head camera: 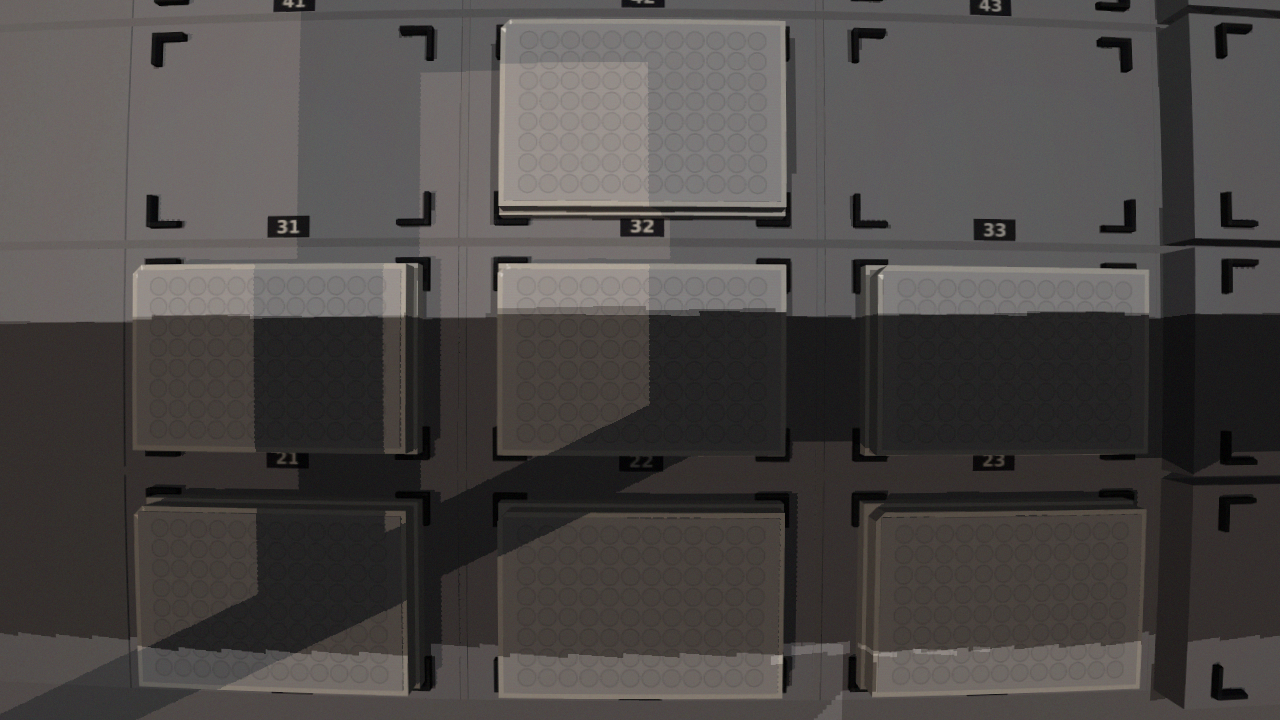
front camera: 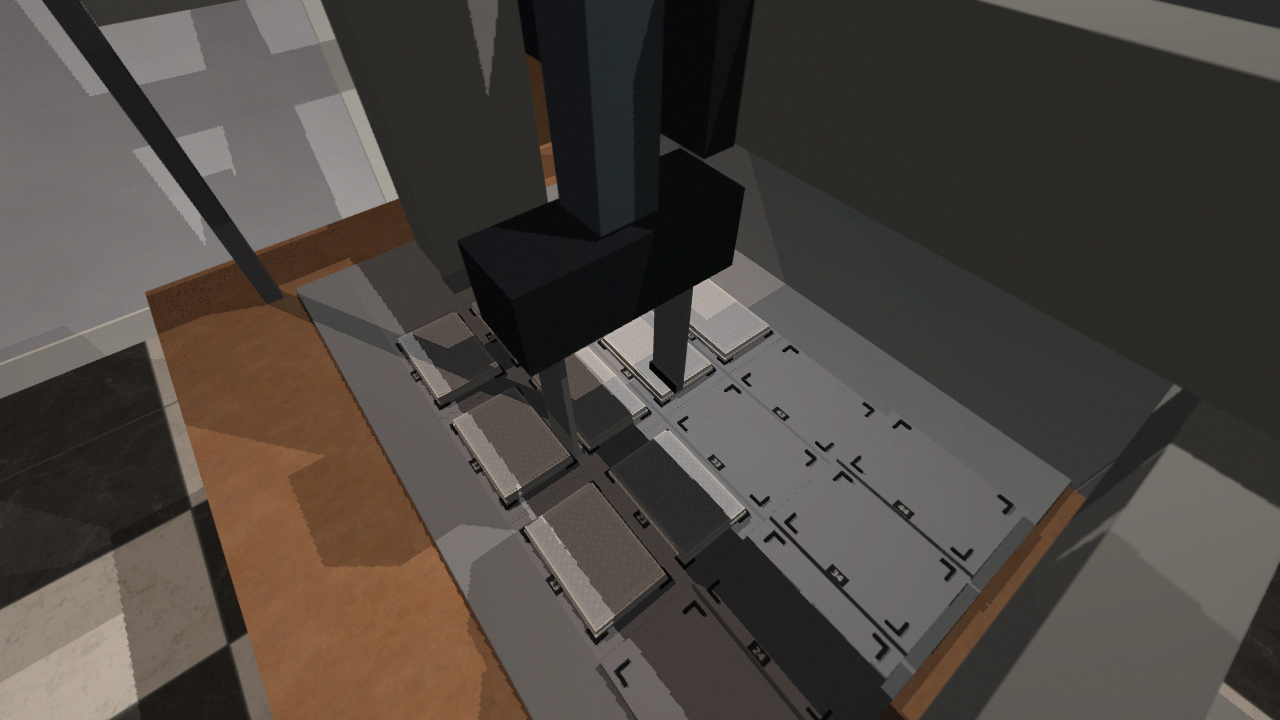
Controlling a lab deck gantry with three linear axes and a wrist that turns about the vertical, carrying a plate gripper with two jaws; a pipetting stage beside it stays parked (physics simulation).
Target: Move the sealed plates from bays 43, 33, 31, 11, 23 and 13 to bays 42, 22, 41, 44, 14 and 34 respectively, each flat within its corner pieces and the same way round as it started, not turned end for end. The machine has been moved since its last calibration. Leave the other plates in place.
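Frame: origin at the robot's base, x ahead, y left, z up, level; metres.
Seen in the pictures: gripper, fingertip midpoint: [front camera: 619, 408]; robot's base, link origin: [head camera: 163, 676] [front camera: 397, 346].
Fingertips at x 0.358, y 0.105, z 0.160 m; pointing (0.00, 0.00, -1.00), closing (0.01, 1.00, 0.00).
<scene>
Offsets run from my fingertips to a thing's top centre. "*": to the spot under its first point.
My gripper [front camera: 622, 418] is open above the deck in the front view, with no plate between its jaws; its exact bay cannot be told. Sealed plates lie flat in bay 11 @(* 0.057 m right, 0.286 m back, 0.146 m down) [front camera: 452, 353] [head camera: 273, 600], bay 23 @(* 0.041 m left, 0.041 m ahead, 0.146 m down) [front camera: 677, 492] [head camera: 1011, 358] and bay 13 @(* 0.066 m right, 0.043 m ahead, 0.146 m down) [front camera: 596, 557] [head camera: 1006, 600]. Plates also lie in bay 22 @(* 0.038 m left, 0.074 m back, 0.146 m down) [front camera: 610, 422] [head camera: 640, 358] and bay 42 @(* 0.268 m left, 0.109 m back, 0.146 m down) [front camera: 729, 317]. Bay 31 @(* 0.155 m left, 0.294 m back, 0.160 m down) [head camera: 286, 125] and bay 33 @(* 0.155 m left, 0.036 m ahead, 0.160 m down) [front camera: 747, 438] [head camera: 993, 134] are empty, as are bay 43 @(* 0.266 m left, 0.043 m ahead, 0.160 m down) [front camera: 814, 394], bay 44 @(* 0.266 m left, 0.208 m ahead, 0.146 m down) [front camera: 939, 483], bay 34 @(* 0.157 m left, 0.201 m ahead, 0.145 m down) [front camera: 872, 541] and the visible part of bay 14 @(* 0.060 m right, 0.171 m ahead, 0.146 m down) [front camera: 689, 671]. The gripper hides bay 41.
Other plates lie in bay 12 @(* 0.064 m right, 0.121 m back, 0.146 m down) [front camera: 512, 443] [head camera: 640, 600], bay 21 @(* 0.046 m left, 0.289 m back, 0.146 m down) [head camera: 273, 358] and bay 32 @(* 0.149 m left, 0.128 m back, 0.146 m down) [head camera: 642, 116]. Bay 24 @(* 0.044 m left, 0.200 m ahead, 0.146 m down) [front camera: 796, 617] holds no plate. The parked pipetting stage and grey columns rise around the gripper. A wooden bench edge [front camera: 358, 501] borders the deck.
</scene>
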